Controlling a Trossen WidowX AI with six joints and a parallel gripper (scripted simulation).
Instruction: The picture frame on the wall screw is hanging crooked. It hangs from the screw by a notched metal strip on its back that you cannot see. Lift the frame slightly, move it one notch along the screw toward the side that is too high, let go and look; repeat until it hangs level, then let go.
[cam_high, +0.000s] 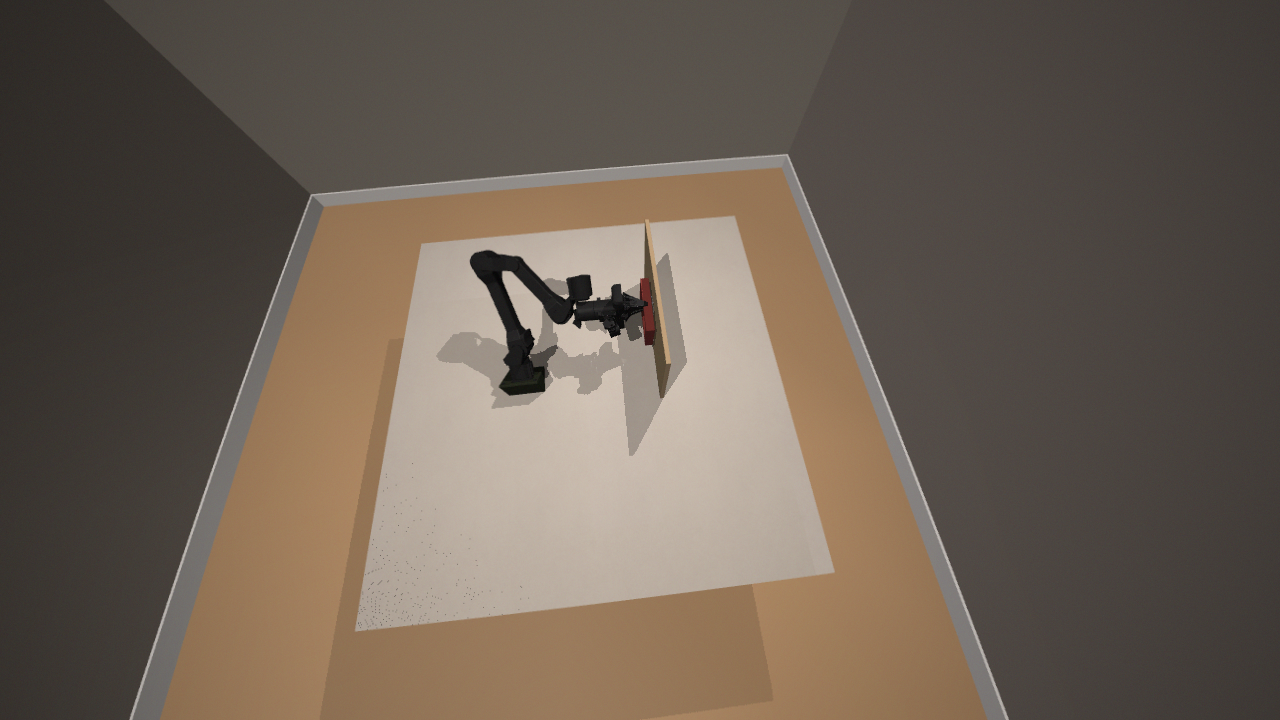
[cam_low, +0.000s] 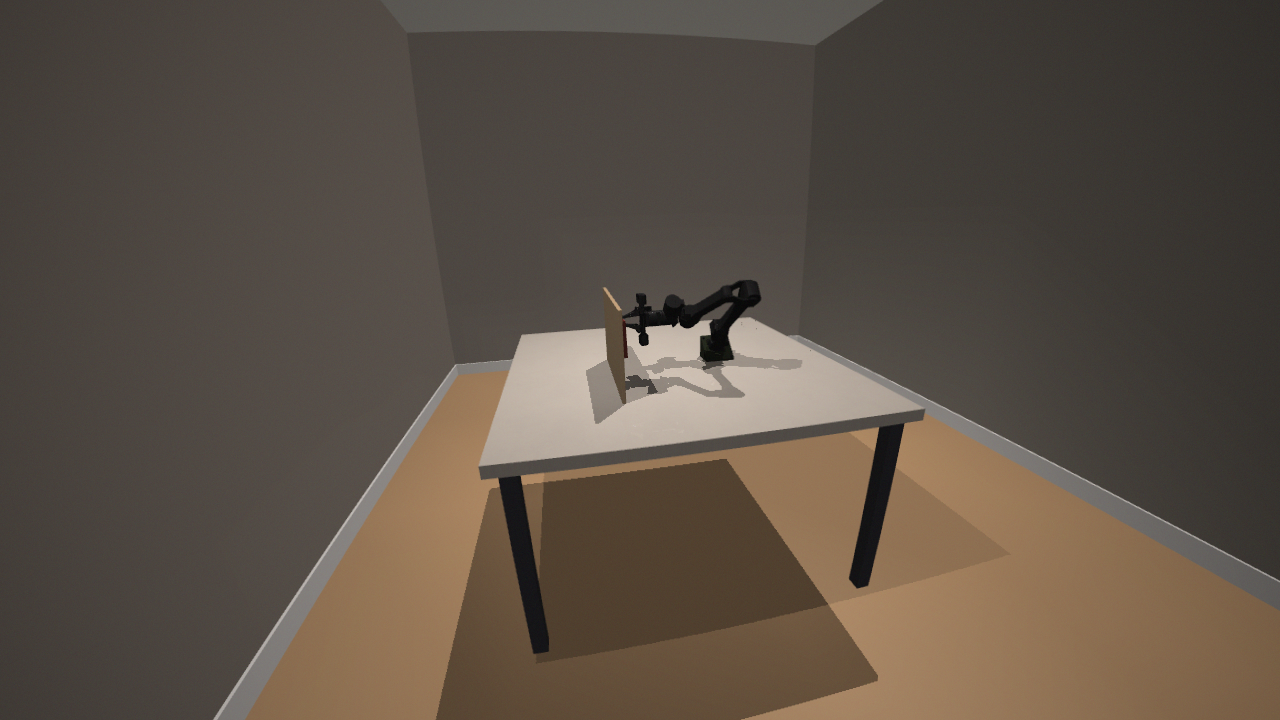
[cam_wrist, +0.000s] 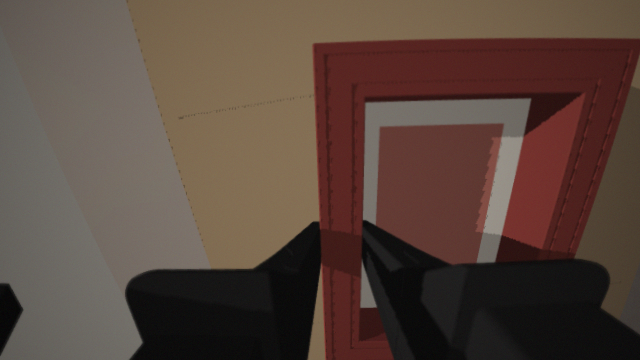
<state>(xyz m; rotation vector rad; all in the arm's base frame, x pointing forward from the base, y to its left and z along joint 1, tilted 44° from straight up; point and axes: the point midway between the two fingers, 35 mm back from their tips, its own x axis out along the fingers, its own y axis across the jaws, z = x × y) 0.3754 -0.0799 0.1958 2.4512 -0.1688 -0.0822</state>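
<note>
Right now my gripper tip is 5 cm above the red picture frame, 1 cm to the right of it and 1 cm short of it. Also, from my gripper tip: tan wall panel 6 cm below, 2 cm ahead, 1 cm to the left.
</note>
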